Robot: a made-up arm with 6 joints.
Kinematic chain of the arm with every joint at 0, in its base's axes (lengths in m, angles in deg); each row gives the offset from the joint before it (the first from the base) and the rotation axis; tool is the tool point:
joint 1: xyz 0 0 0.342 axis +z
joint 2: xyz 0 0 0 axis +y
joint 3: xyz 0 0 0.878 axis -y
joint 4: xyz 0 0 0 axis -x
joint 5: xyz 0.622 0 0 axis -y
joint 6: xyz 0 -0.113 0 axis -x
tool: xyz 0 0 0
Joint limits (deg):
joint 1: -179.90..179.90
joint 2: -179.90..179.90
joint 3: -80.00..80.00
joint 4: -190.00..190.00
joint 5: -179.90..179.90
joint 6: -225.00..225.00
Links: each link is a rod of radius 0.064 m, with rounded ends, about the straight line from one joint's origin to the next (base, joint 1, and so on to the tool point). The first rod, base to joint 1, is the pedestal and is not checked.
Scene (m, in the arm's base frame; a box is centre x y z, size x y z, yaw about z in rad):
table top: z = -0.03
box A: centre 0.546 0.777 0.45 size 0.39 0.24 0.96 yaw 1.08
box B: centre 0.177 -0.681 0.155 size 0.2 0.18 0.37 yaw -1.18
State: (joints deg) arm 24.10 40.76 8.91 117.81 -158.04 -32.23
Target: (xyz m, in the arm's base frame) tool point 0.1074 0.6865 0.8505
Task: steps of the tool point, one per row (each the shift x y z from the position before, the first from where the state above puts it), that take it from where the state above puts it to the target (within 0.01 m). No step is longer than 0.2 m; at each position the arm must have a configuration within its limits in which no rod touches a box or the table.
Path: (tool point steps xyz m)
1: -0.0918 -0.0773 0.0004
2: -0.1087 -0.0773 -0.0067
3: -0.1241 -0.0757 -0.0140
4: -0.1377 -0.0722 -0.0209
5: -0.1493 -0.0674 -0.0276
6: 0.0008 0.1483 0.0350
7: -0.0534 0.1515 0.0380
8: -0.1070 0.1355 0.0405
9: -0.1535 0.1016 0.0422

